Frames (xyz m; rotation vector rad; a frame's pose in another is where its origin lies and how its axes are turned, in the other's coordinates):
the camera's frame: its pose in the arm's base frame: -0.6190 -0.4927 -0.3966 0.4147 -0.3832 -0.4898
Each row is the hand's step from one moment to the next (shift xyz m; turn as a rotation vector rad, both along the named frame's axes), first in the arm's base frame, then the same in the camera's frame.
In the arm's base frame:
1: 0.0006 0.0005 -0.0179 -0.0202 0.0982 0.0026
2: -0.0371 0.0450 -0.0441 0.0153 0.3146 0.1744
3: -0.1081 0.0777 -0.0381 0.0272 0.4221 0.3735
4: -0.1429 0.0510 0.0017 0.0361 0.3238 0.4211
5: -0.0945 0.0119 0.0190 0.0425 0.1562 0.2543
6: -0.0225 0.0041 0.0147 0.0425 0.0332 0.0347
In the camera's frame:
1: -0.0043 -0.0077 -0.0156 -0.0670 0.0726 -0.0170
2: -0.0648 0.0019 -0.0338 -0.1076 0.3398 0.0506
3: -0.1382 0.0047 -0.0065 -0.1039 0.5235 0.1832
4: -0.1427 -0.0110 0.0504 -0.0334 0.4700 0.2478
5: -0.0785 -0.0165 0.0548 0.0172 0.2599 0.1518
6: -0.0168 0.0018 0.0213 0.0261 0.0586 0.0009

